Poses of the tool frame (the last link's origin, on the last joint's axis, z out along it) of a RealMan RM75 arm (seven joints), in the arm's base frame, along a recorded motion.
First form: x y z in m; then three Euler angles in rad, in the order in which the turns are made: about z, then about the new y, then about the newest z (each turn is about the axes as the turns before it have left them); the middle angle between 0 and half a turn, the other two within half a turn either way.
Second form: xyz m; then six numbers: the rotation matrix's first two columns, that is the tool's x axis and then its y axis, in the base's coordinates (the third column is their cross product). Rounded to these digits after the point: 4 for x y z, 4 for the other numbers.
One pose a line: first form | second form
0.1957 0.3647 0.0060 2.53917 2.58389 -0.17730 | 0.1957 0.3647 0.0060 0.7881 -0.3279 -0.5209 -0.4345 -0.8958 -0.0933
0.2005 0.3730 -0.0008 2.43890 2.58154 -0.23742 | 0.2005 0.3730 -0.0008 0.7804 -0.3527 -0.5163 -0.4761 -0.8705 -0.1249
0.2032 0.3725 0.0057 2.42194 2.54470 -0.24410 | 0.2032 0.3725 0.0057 0.7629 -0.3472 -0.5454 -0.4893 -0.8615 -0.1358
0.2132 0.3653 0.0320 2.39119 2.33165 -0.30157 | 0.2132 0.3653 0.0320 0.6841 -0.2318 -0.6916 -0.5014 -0.8381 -0.2151
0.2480 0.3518 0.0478 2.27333 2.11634 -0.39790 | 0.2480 0.3518 0.0478 0.6048 -0.1147 -0.7881 -0.5737 -0.7491 -0.3312
